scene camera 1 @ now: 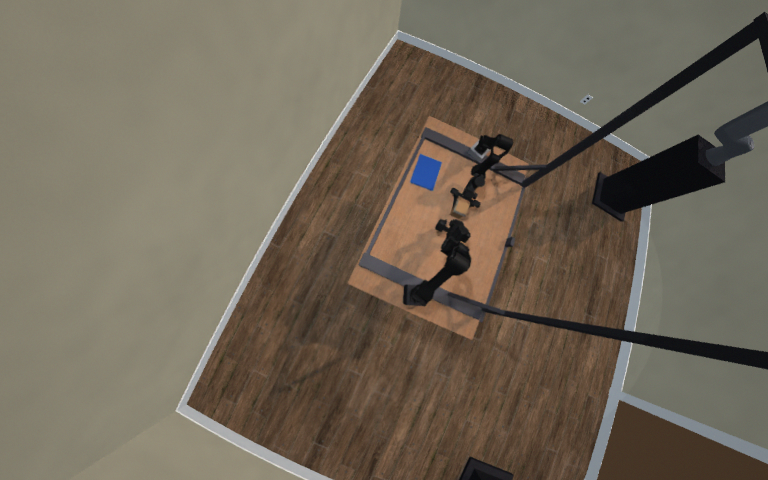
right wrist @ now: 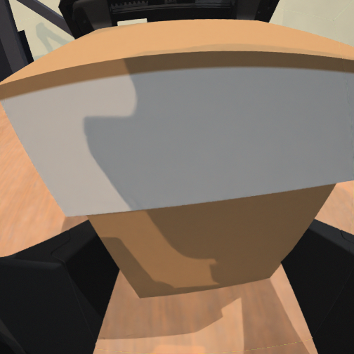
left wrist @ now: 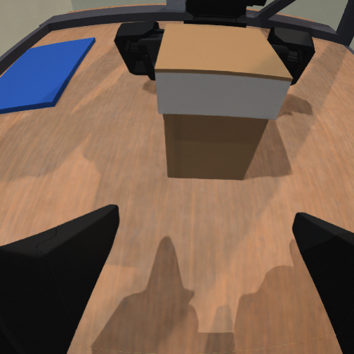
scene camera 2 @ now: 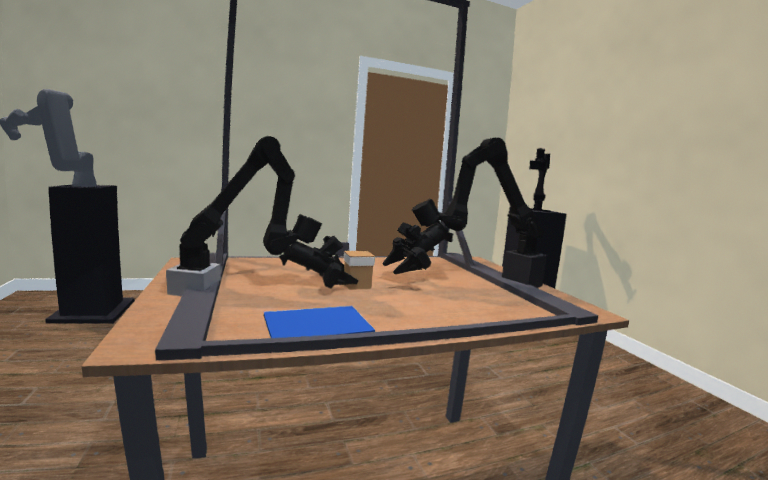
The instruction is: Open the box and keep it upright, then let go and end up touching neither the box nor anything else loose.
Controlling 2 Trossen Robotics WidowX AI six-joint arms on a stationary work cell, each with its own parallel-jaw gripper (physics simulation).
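Frame: origin at the left arm's base, x ahead, y left, z up, level; centimetres.
Seen in the pictures: left gripper, fingertip midpoint: (scene camera 2: pixel 388 268); right gripper, fingertip midpoint: (scene camera 2: pixel 355 278); left arm's base at its link origin: (scene camera 1: pixel 416 295) (scene camera 2: pixel 526 253); right arm's base at its link origin: (scene camera 1: pixel 480 149) (scene camera 2: pixel 194 266).
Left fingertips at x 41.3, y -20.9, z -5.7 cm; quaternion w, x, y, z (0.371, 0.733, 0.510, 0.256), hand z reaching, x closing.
Offsets run from my left fingertips to a thing's top centre. Level surfaces: height alone.
The box has a brown body (scene camera 1: pixel 460 208) (scene camera 2: pixel 362 277) (left wrist: pixel 215 150) (right wrist: pixel 200 225) and stands upright on the table. Its lid {dx +8.4, dy -3.6, dz +4.6 cm} (scene camera 2: pixel 359 260) (left wrist: pixel 220 95) (right wrist: pixel 225 135), with white sides and a tan top, lies closed over it. My right gripper (scene camera 2: pixel 344 279) (right wrist: pixel 200 213) is low at the box, its fingers against two opposite sides of the body below the lid; it is shut on the box. My left gripper (scene camera 2: pixel 390 268) (left wrist: pixel 208 218) is open and empty, apart from the box on the opposite side, facing it. Its fingertips are hard to make out in scene camera 1.
A flat blue panel {dx +32.8, dy +15.5, dz -4.3 cm} (scene camera 1: pixel 425 172) (scene camera 2: pixel 318 322) (left wrist: pixel 45 75) lies on the table {dz -5.1 cm} (scene camera 1: pixel 396 226) (scene camera 2: pixel 453 305), away from the box. A dark frame (scene camera 2: pixel 385 338) runs around the table's border, with upright posts behind. The right arm's wrist rises close beside the box.
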